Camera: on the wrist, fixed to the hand. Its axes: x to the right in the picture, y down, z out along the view.
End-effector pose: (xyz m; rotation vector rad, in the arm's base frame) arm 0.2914 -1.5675 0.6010 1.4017 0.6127 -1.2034
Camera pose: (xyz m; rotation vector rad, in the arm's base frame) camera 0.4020 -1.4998 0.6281 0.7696 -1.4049 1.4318
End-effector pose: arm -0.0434 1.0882 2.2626 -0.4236 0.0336 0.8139
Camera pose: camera -0.1005 1.1059 2.1443 -0.0554 -0.6988 -2.2558
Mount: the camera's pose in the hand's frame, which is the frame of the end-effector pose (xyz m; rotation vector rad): -0.0046 0.0932 -0.0941 0.1094 0.1951 3.1207
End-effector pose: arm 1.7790 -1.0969 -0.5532 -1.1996 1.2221 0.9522
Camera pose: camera 1.6717 -1.1745 -0.5575 -1.2762 -1.4060 -1.2787
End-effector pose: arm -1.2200 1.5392 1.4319 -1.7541 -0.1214 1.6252
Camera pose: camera -1.1735 1.4276 1.3776 0.1810 -1.6796 -0.7583
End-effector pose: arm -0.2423 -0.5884 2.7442 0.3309 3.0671 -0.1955
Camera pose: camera -0.2212 -0.4867 2.8265 -3.1208 0.3168 0.0101
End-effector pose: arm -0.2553 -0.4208 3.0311 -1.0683 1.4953 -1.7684
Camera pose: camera -0.3396 -0.3877 2.9344 1.3863 0.9075 0.5507
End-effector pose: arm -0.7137 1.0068 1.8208 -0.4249 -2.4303 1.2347
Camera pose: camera -0.6574 1.1239 1.7947 2.2605 -0.4408 -0.5454
